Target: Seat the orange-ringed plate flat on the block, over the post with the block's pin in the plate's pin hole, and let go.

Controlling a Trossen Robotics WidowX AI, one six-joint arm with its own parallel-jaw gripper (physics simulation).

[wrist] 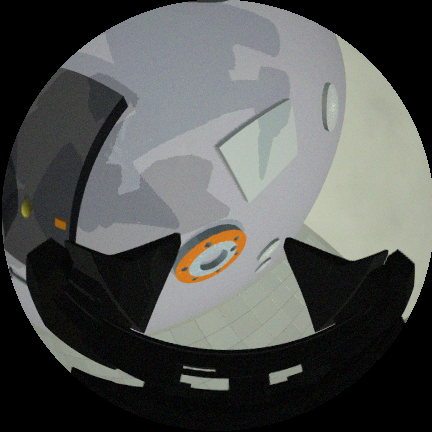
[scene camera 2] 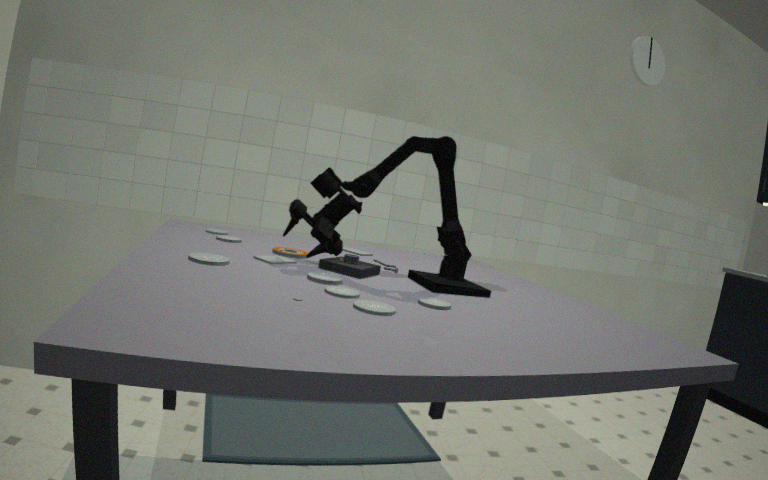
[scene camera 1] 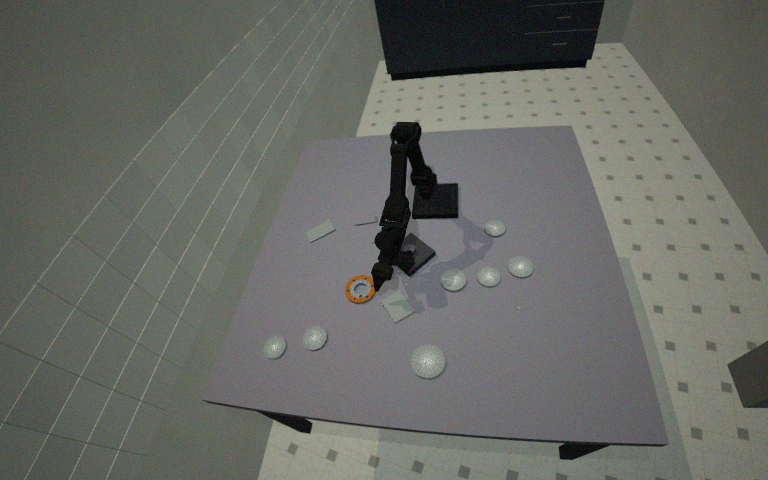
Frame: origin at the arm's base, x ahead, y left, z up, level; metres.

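Seen in the pictures: gripper, fingertip midpoint: [wrist: 233,241] [scene camera 2: 295,246] [scene camera 1: 378,285]; arm's base, link origin: [scene camera 2: 451,278] [scene camera 1: 426,194].
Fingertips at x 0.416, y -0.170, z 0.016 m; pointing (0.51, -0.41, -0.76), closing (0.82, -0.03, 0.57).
Pixels of each thing's top centre, then the offset from my fingertips to it. "*": a spot on its surface instead.
- orange-ringed plate, top centre: [wrist: 214,260] [scene camera 2: 290,250] [scene camera 1: 360,288] 0.068 m right, 0.006 m back, 0.025 m down
- dark square block, top centre: [scene camera 2: 352,255] [scene camera 1: 409,248] 0.103 m left, 0.133 m back, 0.008 m up
- orange mark, surface spot: [wrist: 60,223] * 0.061 m left, 0.095 m back, 0.010 m down
- pale square tile, top centre: [wrist: 271,149] [scene camera 2: 275,258] [scene camera 1: 397,306] 0.059 m left, 0.064 m ahead, 0.030 m down
- pale tile, top centre: [scene camera 2: 355,250] [scene camera 1: 320,230] 0.256 m right, 0.285 m back, 0.030 m down
- thin bent rod, top centre: [scene camera 1: 365,220] 0.073 m right, 0.317 m back, 0.029 m down
The orange-ringed plate [scene camera 1: 349,289] [scene camera 2: 277,250] [wrist: 196,251] lies flat on the table, with a pale inner ring and small holes. The dark square block [scene camera 1: 417,263] [scene camera 2: 339,267] [wrist: 50,125] sits apart from it, nearer the arm's base. Its raised round post [scene camera 1: 411,247] [scene camera 2: 351,258] shows on top, and a yellow pin [wrist: 26,208] and an orange mark [wrist: 60,223] show in the wrist view. My gripper [scene camera 2: 296,245] [wrist: 233,241] is open and empty, tilted, with one finger higher than the other. Its lower fingertip is near the plate in scene camera 2. The plate appears between the fingers in the wrist view.
A pale square tile [scene camera 1: 398,307] [scene camera 2: 274,259] [wrist: 265,150] lies beside the plate. Another pale tile [scene camera 1: 320,230] and a thin bent rod [scene camera 1: 366,223] lie at the wall side. Several pale round discs, including a large one [scene camera 1: 428,361] [scene camera 2: 208,258], lie around the table.
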